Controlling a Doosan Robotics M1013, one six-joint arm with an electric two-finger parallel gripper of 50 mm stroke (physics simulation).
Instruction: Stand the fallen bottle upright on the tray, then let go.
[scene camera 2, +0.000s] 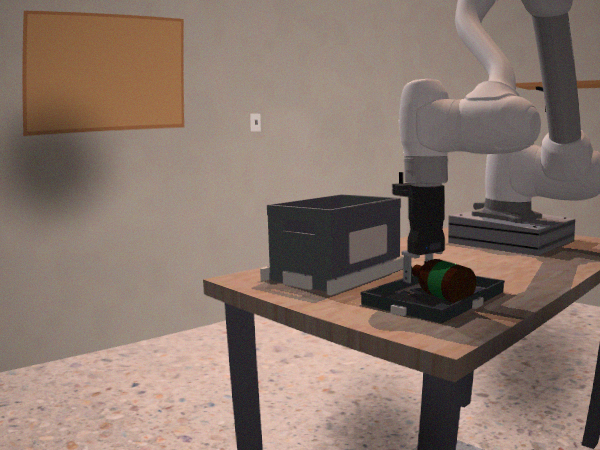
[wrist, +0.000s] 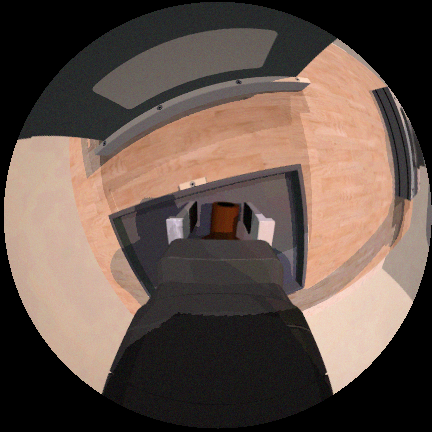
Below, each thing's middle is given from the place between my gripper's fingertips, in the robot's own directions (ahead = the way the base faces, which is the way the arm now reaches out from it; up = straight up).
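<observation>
I see that the brown bottle (scene camera 2: 446, 280) is 70 mm to the left of my hand and 20 mm ahead of it, and that it is also 20 mm above my hand.
</observation>
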